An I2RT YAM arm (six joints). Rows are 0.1 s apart.
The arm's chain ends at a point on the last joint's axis. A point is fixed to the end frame.
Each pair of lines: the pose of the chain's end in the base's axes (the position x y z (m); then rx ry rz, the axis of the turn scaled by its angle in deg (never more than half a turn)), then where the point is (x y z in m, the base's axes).
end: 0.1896 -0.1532 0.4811 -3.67 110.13 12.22
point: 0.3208 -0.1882 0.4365
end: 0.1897 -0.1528 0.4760 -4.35 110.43 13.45
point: 0.3213 -0.1849 0.4303
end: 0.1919 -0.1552 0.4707 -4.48 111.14 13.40
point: 0.3230 -0.1873 0.4235
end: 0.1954 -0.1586 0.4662 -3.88 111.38 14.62
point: 0.3262 -0.1893 0.4175
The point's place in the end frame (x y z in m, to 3 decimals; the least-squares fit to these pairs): -0.007 -0.059 0.130
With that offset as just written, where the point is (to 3 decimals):
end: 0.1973 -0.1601 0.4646 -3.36 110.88 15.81
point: 0.329 -0.189 0.416
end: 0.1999 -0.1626 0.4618 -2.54 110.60 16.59
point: 0.331 -0.192 0.413
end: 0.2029 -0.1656 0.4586 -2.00 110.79 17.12
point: 0.334 -0.194 0.409
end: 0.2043 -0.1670 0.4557 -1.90 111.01 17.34
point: 0.335 -0.195 0.405
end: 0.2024 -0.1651 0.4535 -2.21 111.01 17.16
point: 0.333 -0.194 0.403
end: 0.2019 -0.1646 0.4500 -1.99 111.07 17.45
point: 0.333 -0.193 0.400
